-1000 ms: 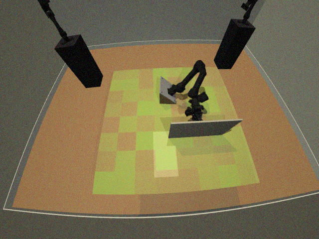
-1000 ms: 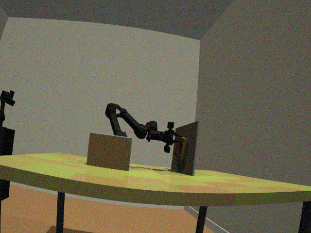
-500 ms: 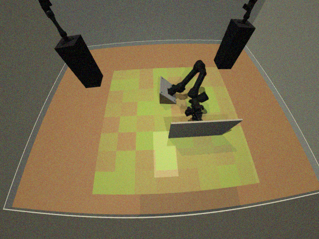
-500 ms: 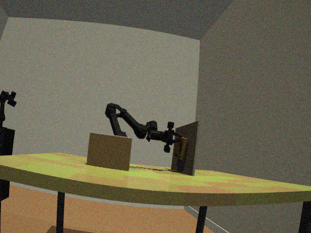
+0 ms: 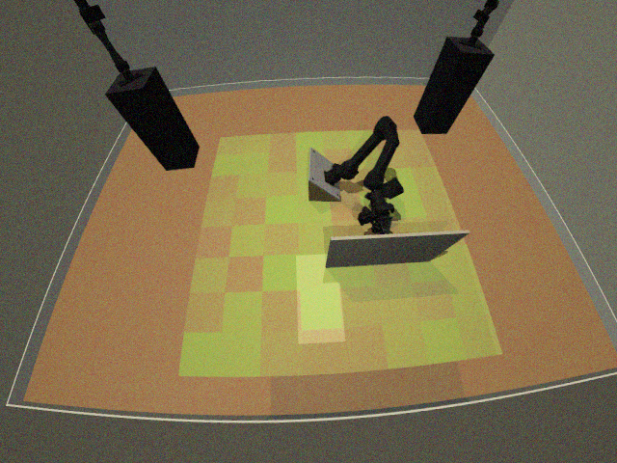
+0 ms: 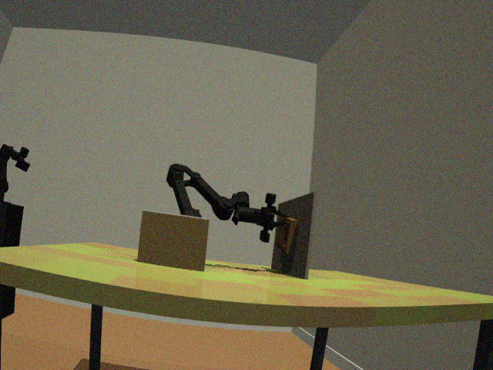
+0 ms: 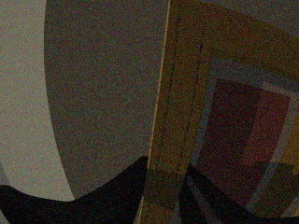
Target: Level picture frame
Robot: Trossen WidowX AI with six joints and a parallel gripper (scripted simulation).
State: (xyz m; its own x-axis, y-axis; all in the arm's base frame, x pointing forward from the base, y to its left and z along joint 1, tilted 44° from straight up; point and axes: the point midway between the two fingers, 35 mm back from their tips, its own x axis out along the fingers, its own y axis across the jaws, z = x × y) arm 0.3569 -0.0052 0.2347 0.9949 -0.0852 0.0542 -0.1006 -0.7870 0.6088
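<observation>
Now: gripper tip 5 cm above the picture frame and 1 cm to the right of it. From my gripper tip the other things lie so: grey wall panel 6 cm below, 3 cm to the left, 2 cm ahead.
</observation>
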